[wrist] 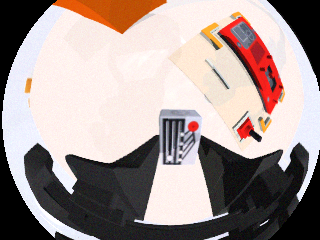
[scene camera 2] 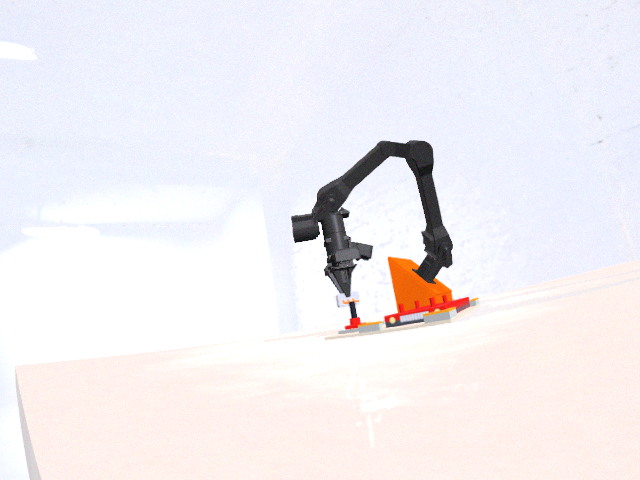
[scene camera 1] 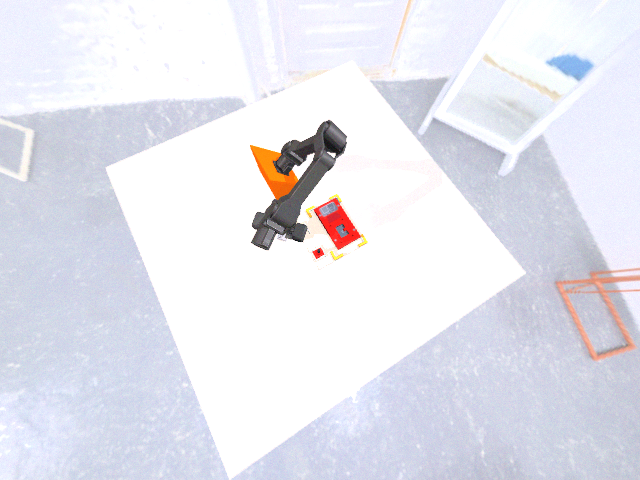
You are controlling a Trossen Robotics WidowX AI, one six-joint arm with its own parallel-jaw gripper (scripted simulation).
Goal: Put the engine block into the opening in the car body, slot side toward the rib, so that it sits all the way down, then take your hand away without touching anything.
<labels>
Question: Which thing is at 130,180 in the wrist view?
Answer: My gripper.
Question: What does my gripper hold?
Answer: An engine block.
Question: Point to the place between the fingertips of my gripper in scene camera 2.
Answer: At 346,298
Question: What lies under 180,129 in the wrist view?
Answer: An engine block.
</labels>
